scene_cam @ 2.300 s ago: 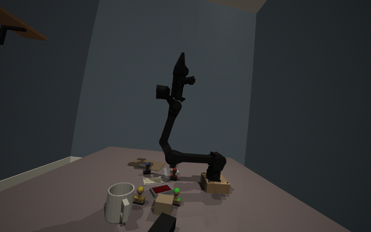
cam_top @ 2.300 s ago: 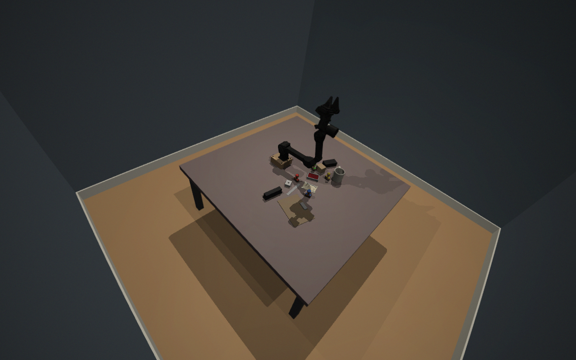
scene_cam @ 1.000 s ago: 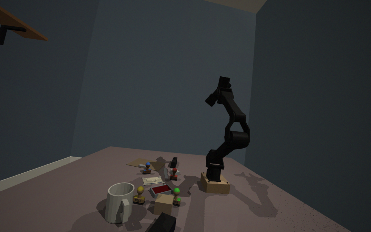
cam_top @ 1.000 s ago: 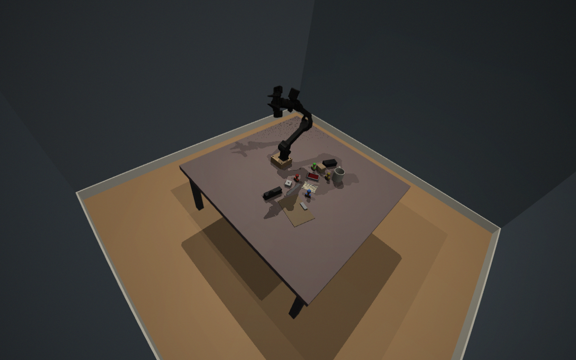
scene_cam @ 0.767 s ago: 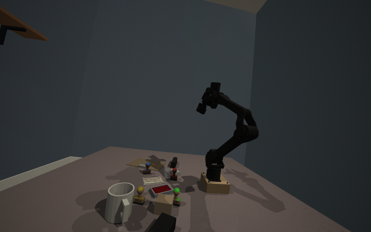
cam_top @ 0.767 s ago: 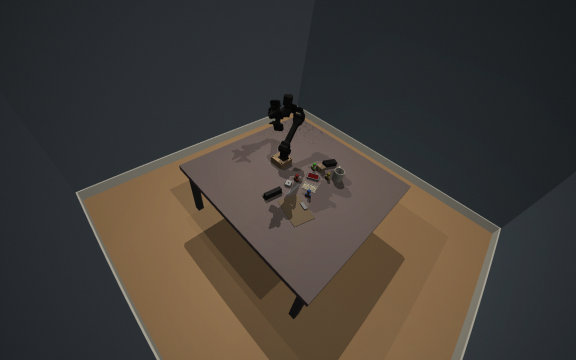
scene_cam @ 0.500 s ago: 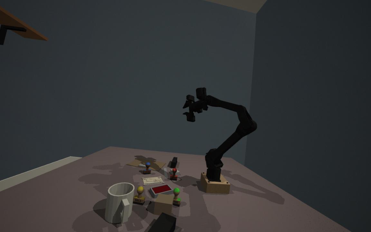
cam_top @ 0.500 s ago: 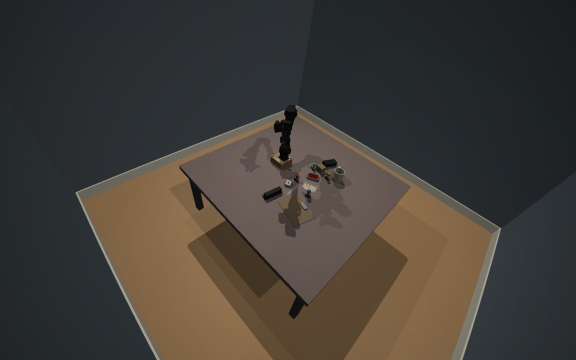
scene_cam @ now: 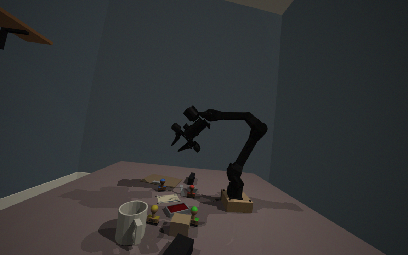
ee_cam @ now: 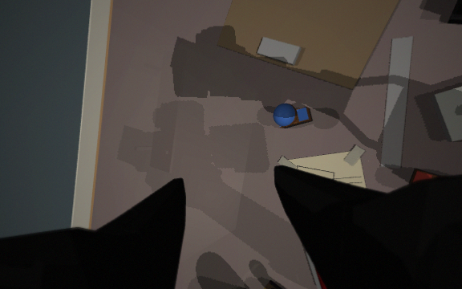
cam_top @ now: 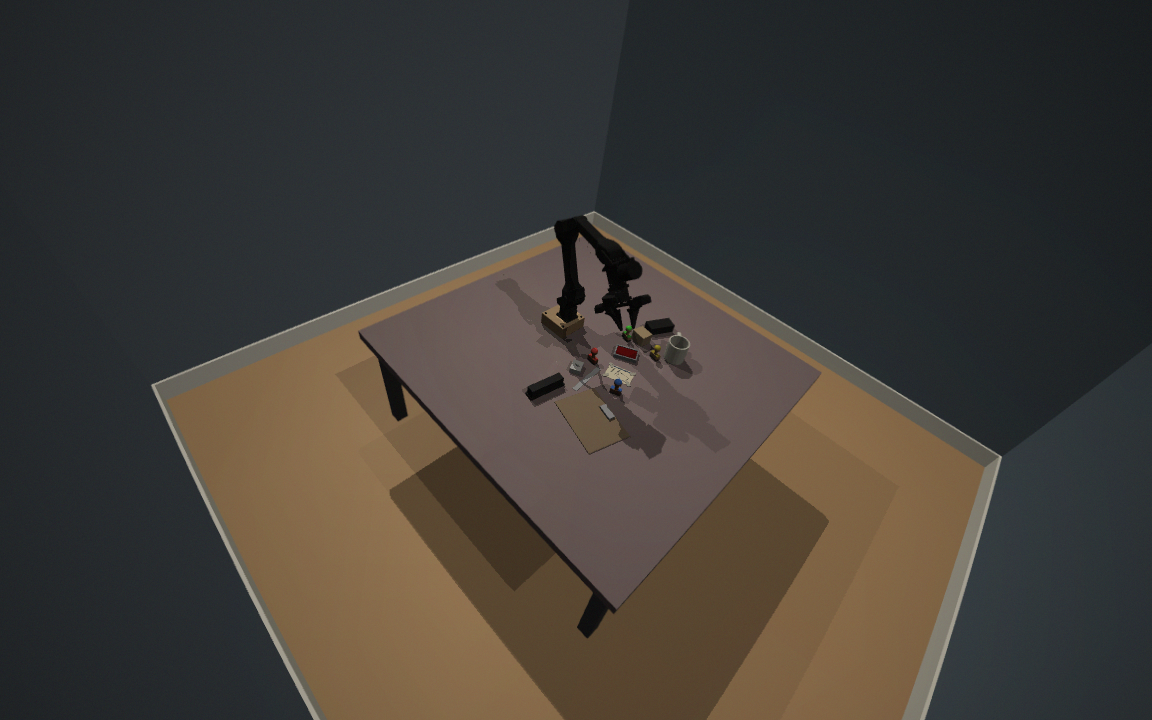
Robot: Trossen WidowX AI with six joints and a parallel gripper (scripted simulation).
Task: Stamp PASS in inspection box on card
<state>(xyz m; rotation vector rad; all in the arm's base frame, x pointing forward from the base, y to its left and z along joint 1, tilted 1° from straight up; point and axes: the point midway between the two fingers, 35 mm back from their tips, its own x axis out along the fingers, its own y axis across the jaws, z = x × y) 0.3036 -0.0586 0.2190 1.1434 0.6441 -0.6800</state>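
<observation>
Right now the green-knobbed PASS stamp is 22 cm below my gripper tip, 21 cm to the left of it and 12 cm behind it. The rest, counted from my gripper tip: cream card: 25 cm below, 3 cm to the left; then red-knobbed stamp: 22 cm below, 11 cm behind; then blue-knobbed stamp: 22 cm below, 5 cm ahead, 4 cm to the right.
</observation>
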